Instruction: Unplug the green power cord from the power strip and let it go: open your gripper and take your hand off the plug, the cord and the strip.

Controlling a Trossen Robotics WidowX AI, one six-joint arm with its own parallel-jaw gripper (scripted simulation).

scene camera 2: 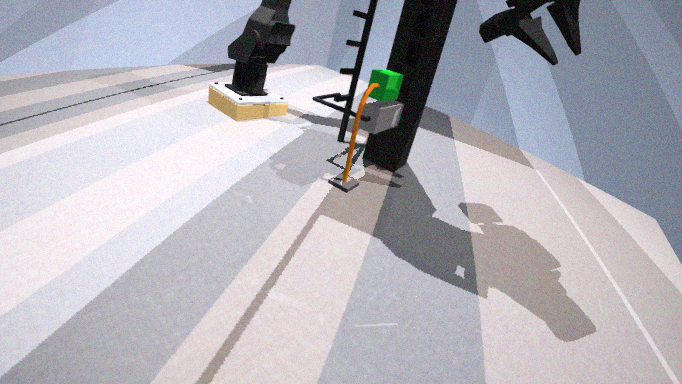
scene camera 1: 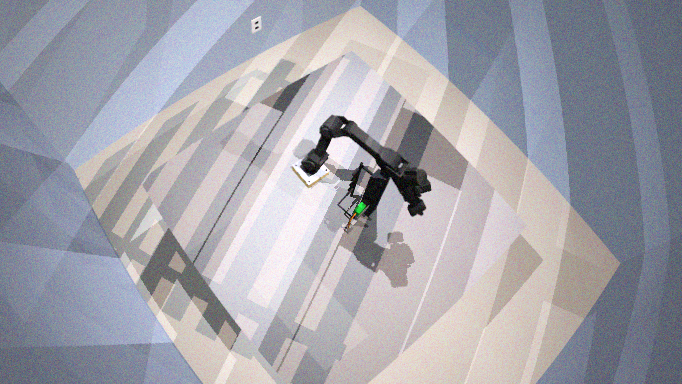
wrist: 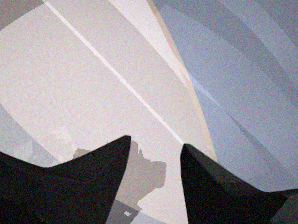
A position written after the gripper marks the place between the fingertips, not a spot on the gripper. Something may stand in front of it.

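Green plug (scene camera 2: 393,84). Gripper (scene camera 2: 566,59). Gripper (wrist: 156,146) too.
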